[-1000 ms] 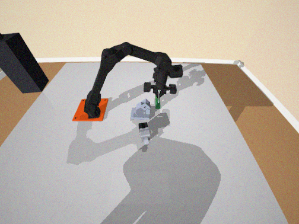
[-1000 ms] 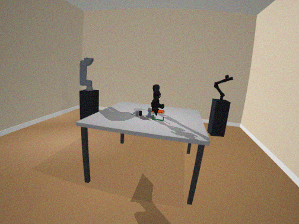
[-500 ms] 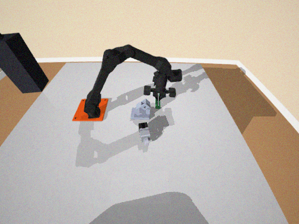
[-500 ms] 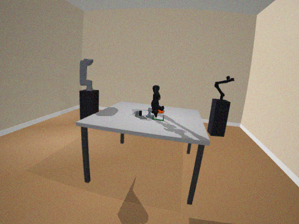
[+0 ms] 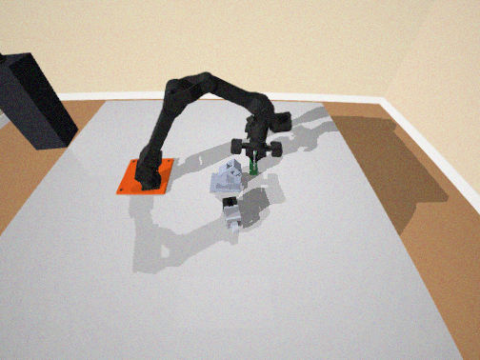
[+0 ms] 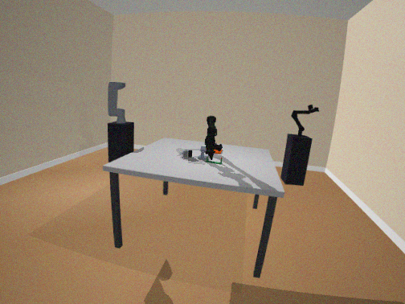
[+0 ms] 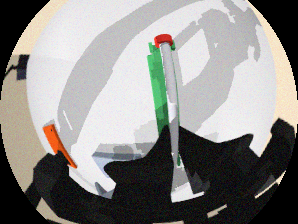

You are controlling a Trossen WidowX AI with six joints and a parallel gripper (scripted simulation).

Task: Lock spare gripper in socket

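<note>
The green pin cradle is 20 mm to the left of my gripper tip. The rest, counted from my gripper tip: grey mount 100 mm behind, 80 mm to the right, 30 mm above; then spare gripper 120 mm behind, 240 mm to the right, 10 mm above.
</note>
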